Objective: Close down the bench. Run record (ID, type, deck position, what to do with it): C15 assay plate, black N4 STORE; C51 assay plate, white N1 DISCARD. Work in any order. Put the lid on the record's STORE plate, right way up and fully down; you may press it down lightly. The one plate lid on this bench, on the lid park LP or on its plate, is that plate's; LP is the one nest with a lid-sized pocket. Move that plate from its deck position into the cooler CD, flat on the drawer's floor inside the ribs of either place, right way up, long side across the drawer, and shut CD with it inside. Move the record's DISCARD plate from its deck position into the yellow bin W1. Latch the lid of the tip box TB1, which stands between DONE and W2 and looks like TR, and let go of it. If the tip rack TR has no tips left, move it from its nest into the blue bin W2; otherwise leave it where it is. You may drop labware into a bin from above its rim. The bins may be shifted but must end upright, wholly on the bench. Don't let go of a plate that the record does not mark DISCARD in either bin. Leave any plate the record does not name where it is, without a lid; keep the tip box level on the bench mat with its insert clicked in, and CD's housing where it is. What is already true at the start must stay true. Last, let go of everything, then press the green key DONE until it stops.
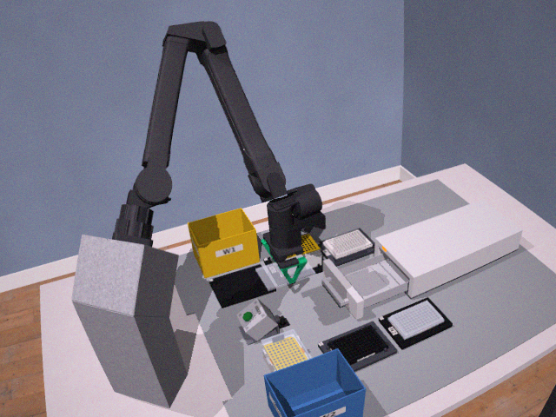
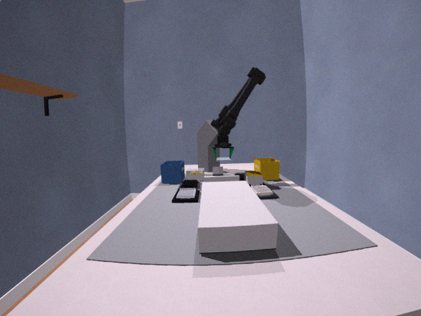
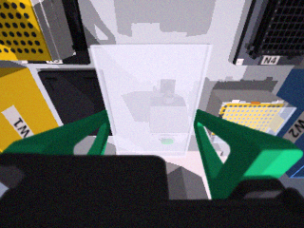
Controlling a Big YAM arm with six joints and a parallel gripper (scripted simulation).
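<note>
My gripper is now 14 cm short of the black plate, 18 cm to the left of it and 13 cm above it. The rest, counted from my hand: clear plate lid (right at my hand); green key DONE (11 cm behind, 6 cm to the right, 8 cm below); tip rack TR (5 cm ahead, 18 cm to the left, 10 cm below).
</note>
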